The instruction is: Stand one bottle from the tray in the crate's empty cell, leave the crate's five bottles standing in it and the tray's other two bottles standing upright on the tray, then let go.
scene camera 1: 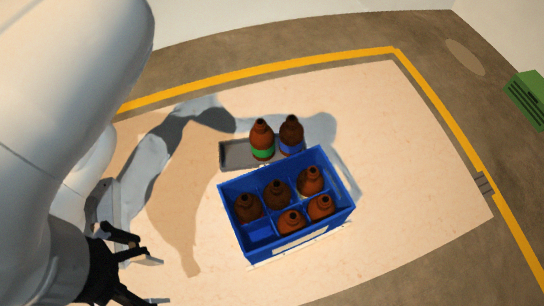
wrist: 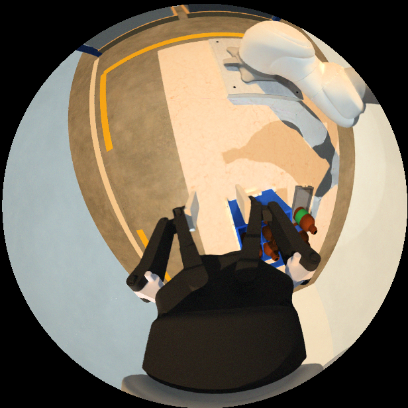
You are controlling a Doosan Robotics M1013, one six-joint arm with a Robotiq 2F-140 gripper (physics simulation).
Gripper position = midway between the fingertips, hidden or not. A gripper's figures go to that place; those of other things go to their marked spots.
Scene:
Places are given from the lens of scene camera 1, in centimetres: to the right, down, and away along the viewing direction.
my gripper (scene camera 1: 159,282): -20, 23, 41
green-banded bottle (scene camera 1: 262,141): -3, -3, 76
blue-banded bottle (scene camera 1: 291,132): 6, -6, 76

